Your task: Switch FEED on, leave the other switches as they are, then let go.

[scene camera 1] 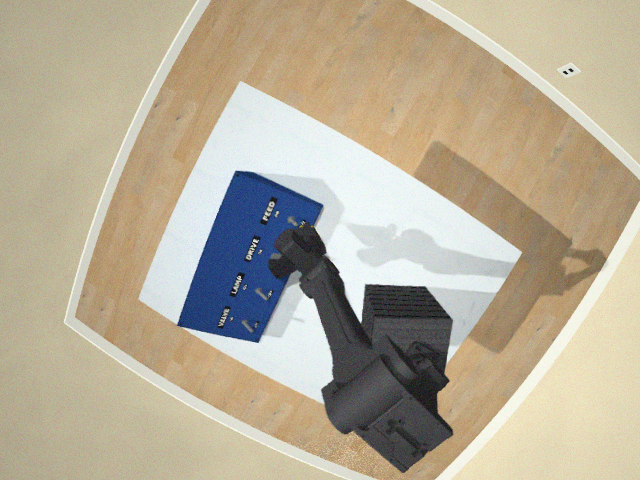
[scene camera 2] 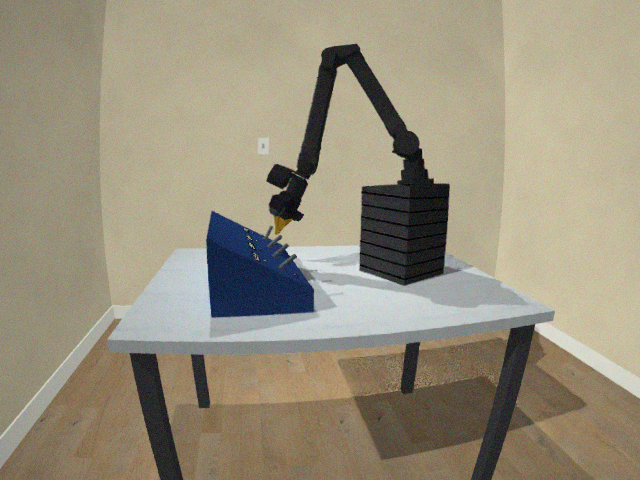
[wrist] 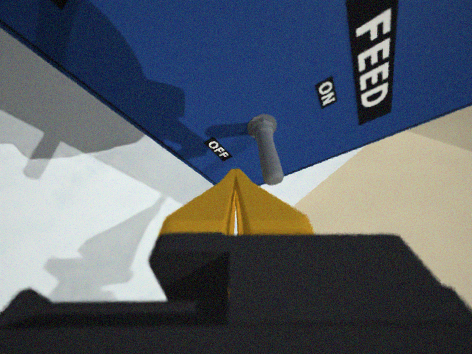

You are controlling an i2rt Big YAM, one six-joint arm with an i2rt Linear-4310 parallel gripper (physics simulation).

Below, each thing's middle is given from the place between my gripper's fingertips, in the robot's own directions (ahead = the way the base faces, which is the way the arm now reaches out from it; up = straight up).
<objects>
I see my gripper 3 cm short of the grey lever (wrist: pixel 271 168), 1 cm to the right of it and 1 cm below it. The rest, counted from my hand: blue sloped switch box (scene camera 1: pixel 223 295) 19 cm to the left, 9 cm ahead, 3 cm below.
</objects>
